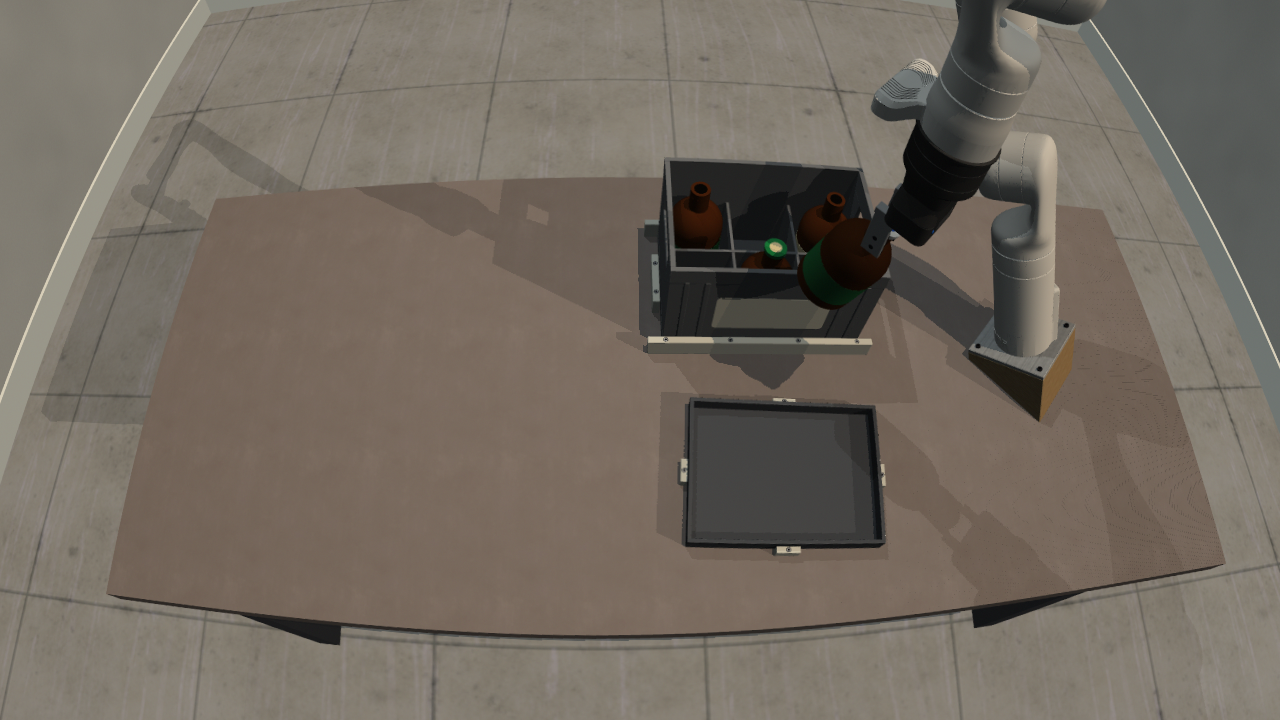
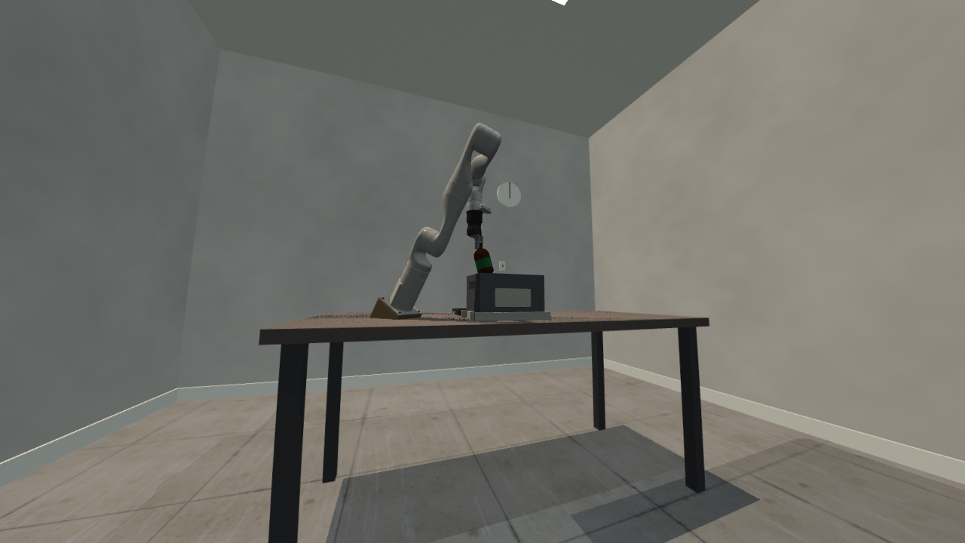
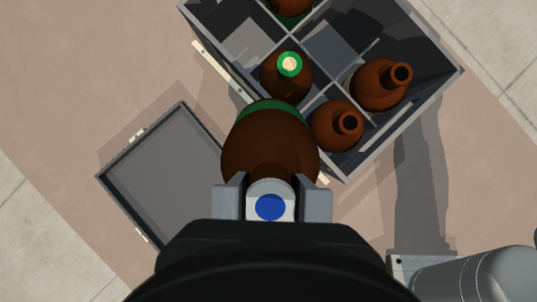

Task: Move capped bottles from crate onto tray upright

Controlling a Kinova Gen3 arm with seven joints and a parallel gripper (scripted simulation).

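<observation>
My hand is 31 cm above the dark tray, 13 cm to the right of it and 8 cm short of it. Also, from my hand: crate (24 cm below, 15 cm to the right, 4 cm ahead).
</observation>
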